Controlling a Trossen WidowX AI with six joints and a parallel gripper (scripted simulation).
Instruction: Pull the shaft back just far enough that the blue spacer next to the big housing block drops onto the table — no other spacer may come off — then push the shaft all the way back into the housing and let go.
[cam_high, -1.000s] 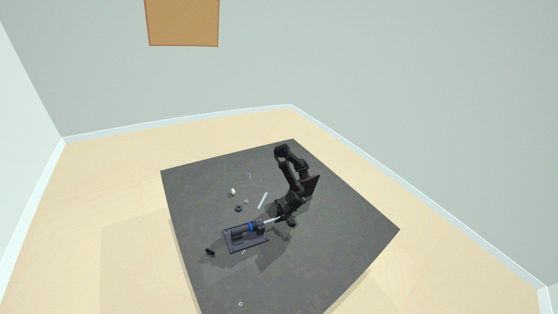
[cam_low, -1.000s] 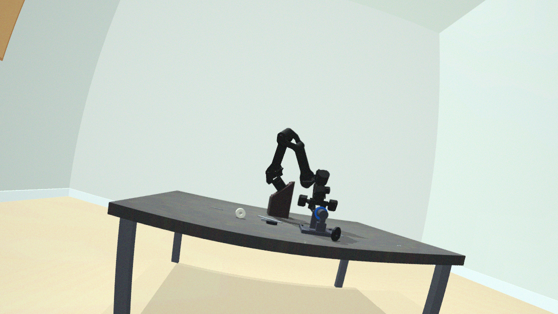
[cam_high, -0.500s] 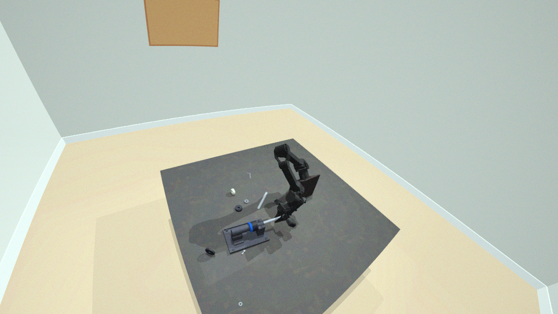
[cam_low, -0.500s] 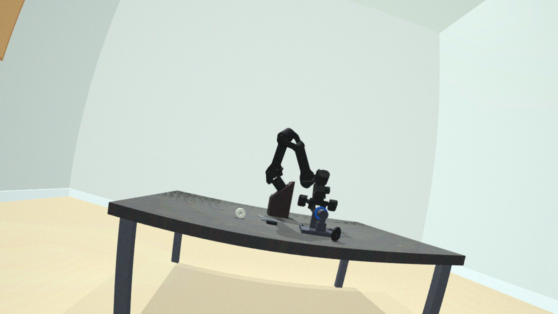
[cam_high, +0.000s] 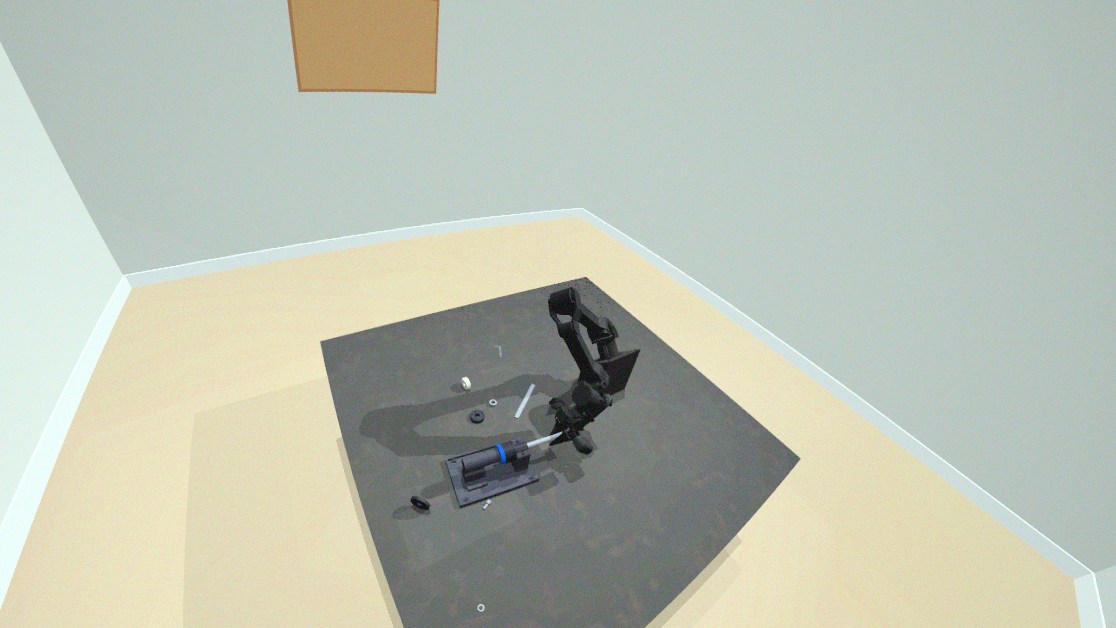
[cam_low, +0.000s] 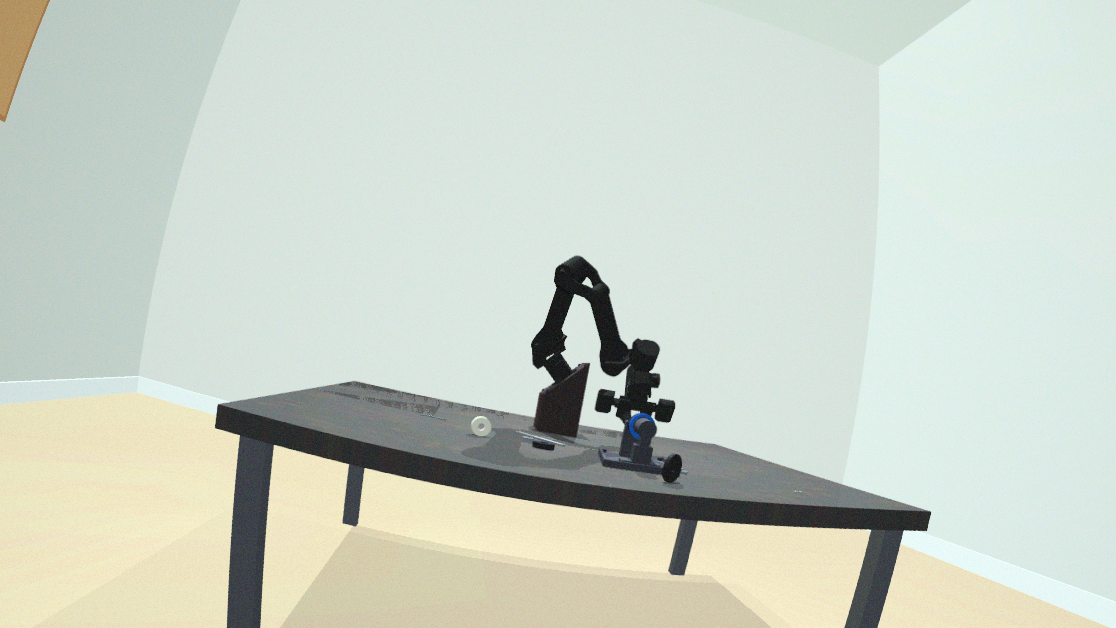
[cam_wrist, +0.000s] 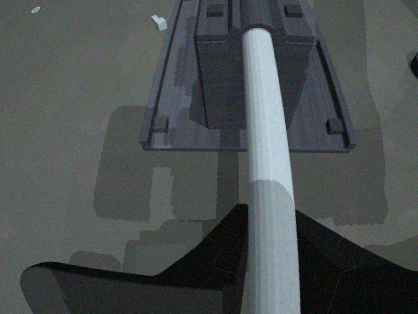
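My gripper tip is 50 mm short of the shaft, 10 mm to the left of it and 20 mm below it. The rest, counted from my gripper tip: blue spacer: 150 mm ahead, 40 mm to the right, 20 mm above; white ring: 60 mm ahead, 360 mm to the right, 30 mm below; bolt: 240 mm ahead, 30 mm to the left, 50 mm below.
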